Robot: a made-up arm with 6 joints. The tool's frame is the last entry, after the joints.
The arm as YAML. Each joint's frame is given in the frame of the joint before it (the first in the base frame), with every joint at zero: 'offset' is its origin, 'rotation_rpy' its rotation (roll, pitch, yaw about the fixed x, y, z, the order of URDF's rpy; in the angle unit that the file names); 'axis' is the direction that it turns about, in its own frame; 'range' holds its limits. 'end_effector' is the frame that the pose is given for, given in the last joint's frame.
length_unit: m
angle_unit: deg
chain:
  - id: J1
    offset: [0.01, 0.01, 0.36]
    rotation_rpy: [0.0, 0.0, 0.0]
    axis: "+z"
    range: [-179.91, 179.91]
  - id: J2
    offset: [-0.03, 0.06, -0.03]
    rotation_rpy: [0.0, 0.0, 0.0]
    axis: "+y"
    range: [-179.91, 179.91]
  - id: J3
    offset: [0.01, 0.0, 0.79]
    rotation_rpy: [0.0, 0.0, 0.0]
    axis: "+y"
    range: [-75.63, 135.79]
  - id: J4
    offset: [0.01, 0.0, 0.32]
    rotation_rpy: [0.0, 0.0, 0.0]
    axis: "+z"
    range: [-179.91, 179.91]
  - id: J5
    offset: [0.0, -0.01, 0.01]
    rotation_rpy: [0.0, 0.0, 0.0]
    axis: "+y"
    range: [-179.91, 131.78]
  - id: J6
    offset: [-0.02, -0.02, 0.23]
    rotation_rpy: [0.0, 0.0, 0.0]
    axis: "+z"
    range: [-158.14, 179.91]
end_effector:
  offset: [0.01, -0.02, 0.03]
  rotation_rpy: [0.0, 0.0, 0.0]
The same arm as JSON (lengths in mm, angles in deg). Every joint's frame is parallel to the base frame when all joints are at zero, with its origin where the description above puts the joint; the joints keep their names.
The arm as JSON. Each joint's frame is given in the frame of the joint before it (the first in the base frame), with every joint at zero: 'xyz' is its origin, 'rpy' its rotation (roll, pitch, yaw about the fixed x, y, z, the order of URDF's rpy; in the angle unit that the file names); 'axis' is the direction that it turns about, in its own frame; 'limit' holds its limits. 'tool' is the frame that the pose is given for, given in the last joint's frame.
{
  "units": {
    "length": "mm",
    "angle": "deg"
  },
  "joints": [
    {
      "name": "J1",
      "type": "revolute",
      "origin": {
        "xyz": [
          10.0,
          10.0,
          360.0
        ],
        "rpy": [
          0.0,
          0.0,
          0.0
        ]
      },
      "axis": [
        0.0,
        0.0,
        1.0
      ],
      "limit": {
        "lower": -179.91,
        "upper": 179.91
      }
    },
    {
      "name": "J2",
      "type": "revolute",
      "origin": {
        "xyz": [
          -30.0,
          60.0,
          -30.0
        ],
        "rpy": [
          0.0,
          0.0,
          0.0
        ]
      },
      "axis": [
        0.0,
        1.0,
        0.0
      ],
      "limit": {
        "lower": -179.91,
        "upper": 179.91
      }
    },
    {
      "name": "J3",
      "type": "revolute",
      "origin": {
        "xyz": [
          10.0,
          0.0,
          790.0
        ],
        "rpy": [
          0.0,
          0.0,
          0.0
        ]
      },
      "axis": [
        0.0,
        1.0,
        0.0
      ],
      "limit": {
        "lower": -75.63,
        "upper": 135.79
      }
    },
    {
      "name": "J4",
      "type": "revolute",
      "origin": {
        "xyz": [
          10.0,
          0.0,
          320.0
        ],
        "rpy": [
          0.0,
          0.0,
          0.0
        ]
      },
      "axis": [
        0.0,
        0.0,
        1.0
      ],
      "limit": {
        "lower": -179.91,
        "upper": 179.91
      }
    },
    {
      "name": "J5",
      "type": "revolute",
      "origin": {
        "xyz": [
          0.0,
          -10.0,
          10.0
        ],
        "rpy": [
          0.0,
          0.0,
          0.0
        ]
      },
      "axis": [
        0.0,
        1.0,
        0.0
      ],
      "limit": {
        "lower": -179.91,
        "upper": 131.78
      }
    },
    {
      "name": "J6",
      "type": "revolute",
      "origin": {
        "xyz": [
          -20.0,
          -20.0,
          230.0
        ],
        "rpy": [
          0.0,
          0.0,
          0.0
        ]
      },
      "axis": [
        0.0,
        0.0,
        1.0
      ],
      "limit": {
        "lower": -158.14,
        "upper": 179.91
      }
    }
  ],
  "tool": {
    "origin": {
      "xyz": [
        10.0,
        -20.0,
        30.0
      ],
      "rpy": [
        0.0,
        0.0,
        0.0
      ]
    }
  }
}

